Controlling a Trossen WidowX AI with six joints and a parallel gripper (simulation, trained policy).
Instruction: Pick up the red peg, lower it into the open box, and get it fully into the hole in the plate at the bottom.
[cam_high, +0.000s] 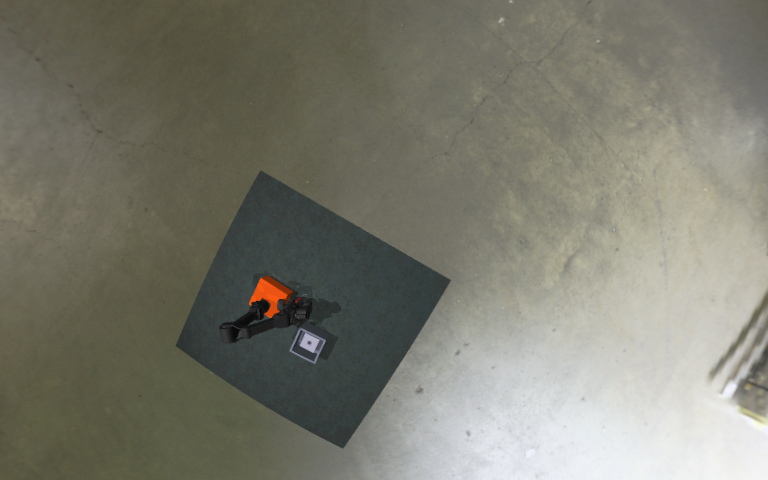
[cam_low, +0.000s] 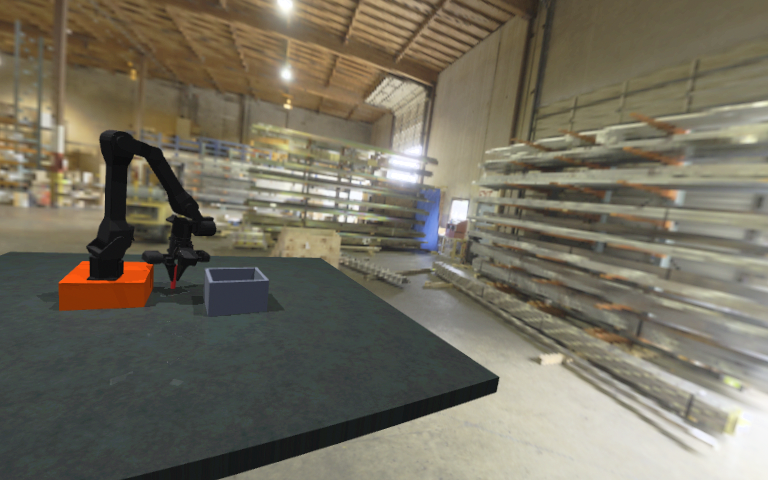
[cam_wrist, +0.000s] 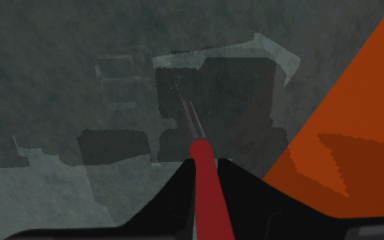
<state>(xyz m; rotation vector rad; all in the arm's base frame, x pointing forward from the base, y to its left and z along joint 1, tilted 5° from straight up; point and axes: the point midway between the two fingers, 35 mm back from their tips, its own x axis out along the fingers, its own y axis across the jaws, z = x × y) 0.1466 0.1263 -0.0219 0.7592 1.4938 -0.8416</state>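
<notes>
The plate is 190 mm ahead of my gripper tip, 160 mm to the right of it and 20 mm above it. From my gripper tip the other things lie so: grey box (190 mm ahead, 160 mm to the right); red peg (10 mm to the left, 10 mm above).
</notes>
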